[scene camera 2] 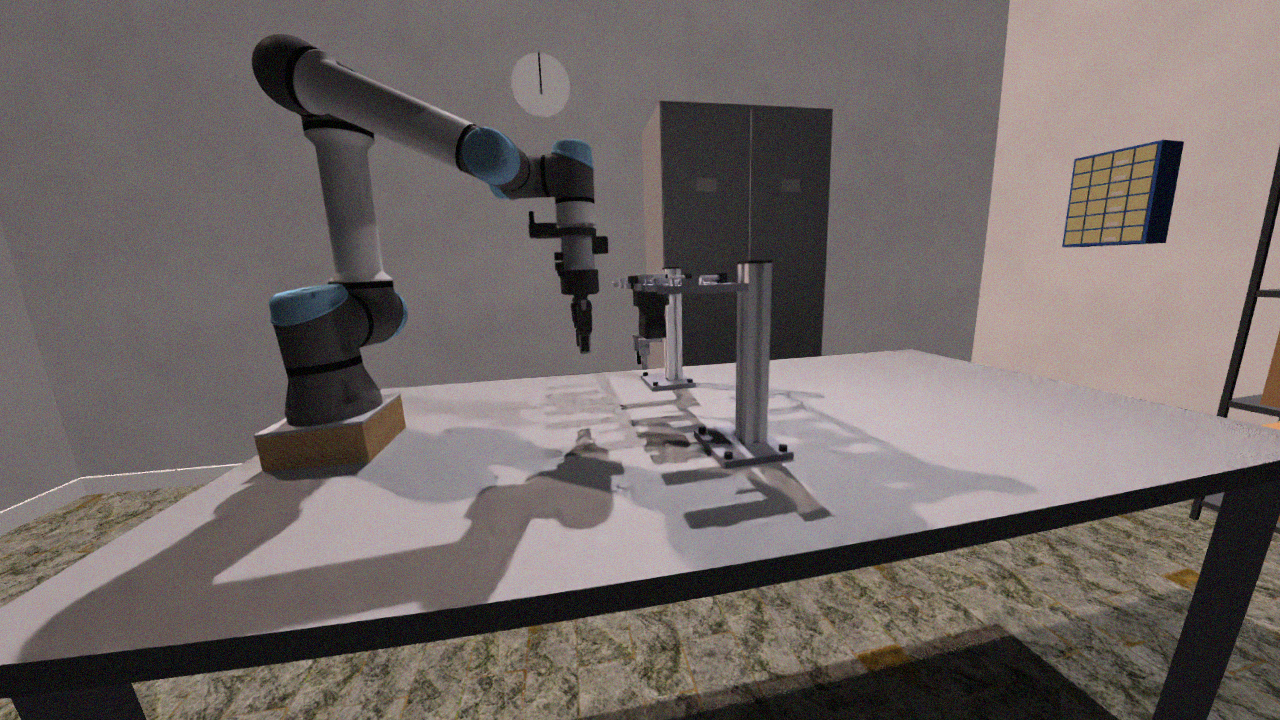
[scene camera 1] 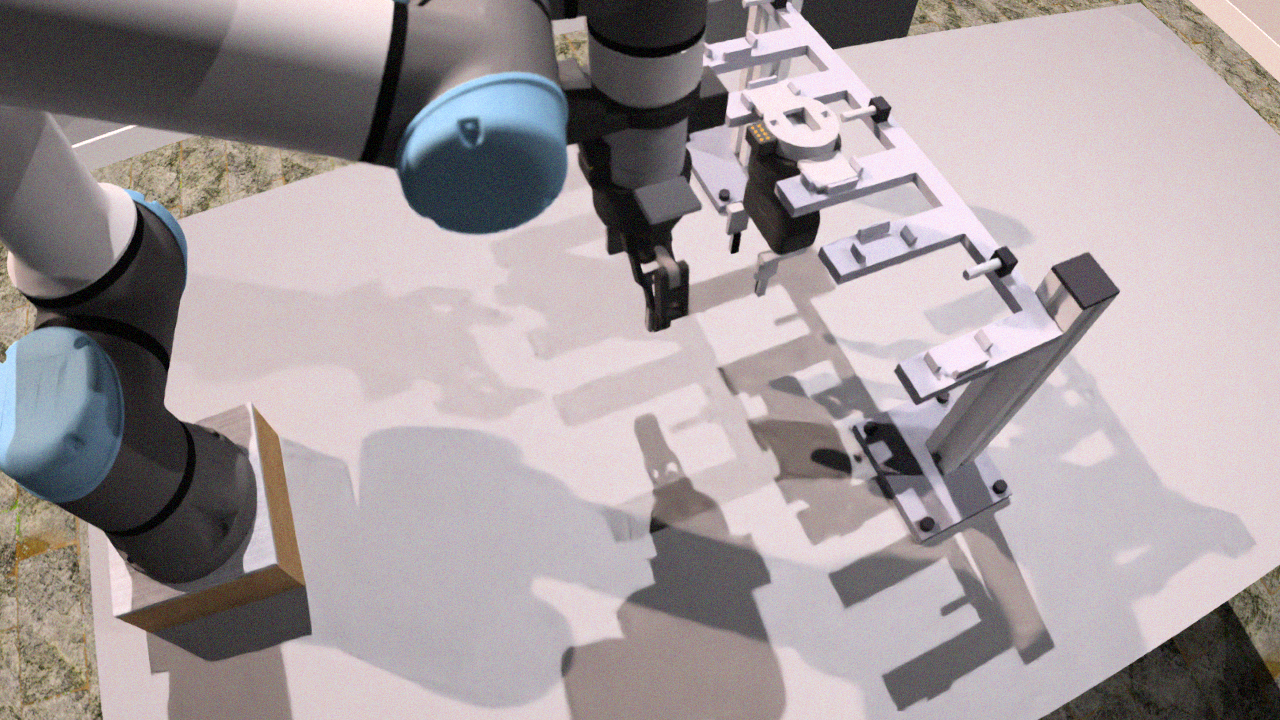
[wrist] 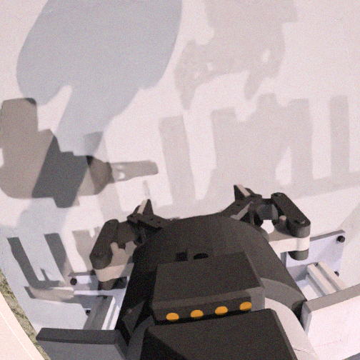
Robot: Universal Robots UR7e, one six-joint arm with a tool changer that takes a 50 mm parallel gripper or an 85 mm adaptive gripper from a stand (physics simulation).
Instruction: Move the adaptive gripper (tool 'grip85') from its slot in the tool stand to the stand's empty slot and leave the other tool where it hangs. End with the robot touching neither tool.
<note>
In view: a parallel gripper [scene camera 1: 794, 133], an adaptive gripper [scene camera 1: 639, 210] and a tool stand [scene camera 1: 929, 452].
The parallel gripper shows as well in scene camera 2 [scene camera 2: 652, 327]. The adaptive gripper also shows in scene camera 2 [scene camera 2: 579, 278] and in the wrist view [wrist: 200, 267].
</note>
